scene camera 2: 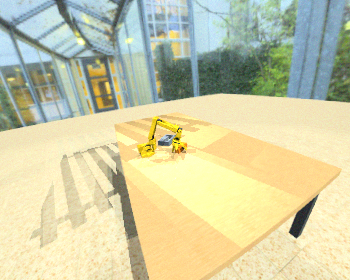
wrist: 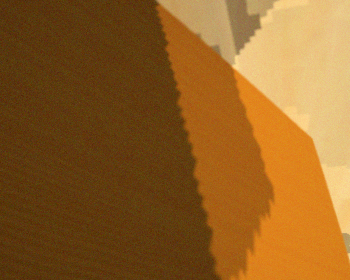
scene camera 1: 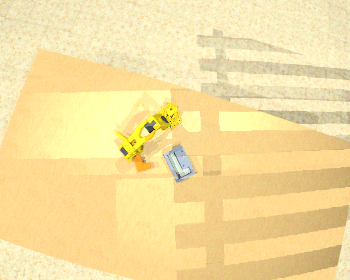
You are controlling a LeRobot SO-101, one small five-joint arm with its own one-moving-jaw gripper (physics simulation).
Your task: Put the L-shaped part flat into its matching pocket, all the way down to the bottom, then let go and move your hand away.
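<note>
Resting on the table: an orange L-shaped part [wrist: 136, 143].
</note>
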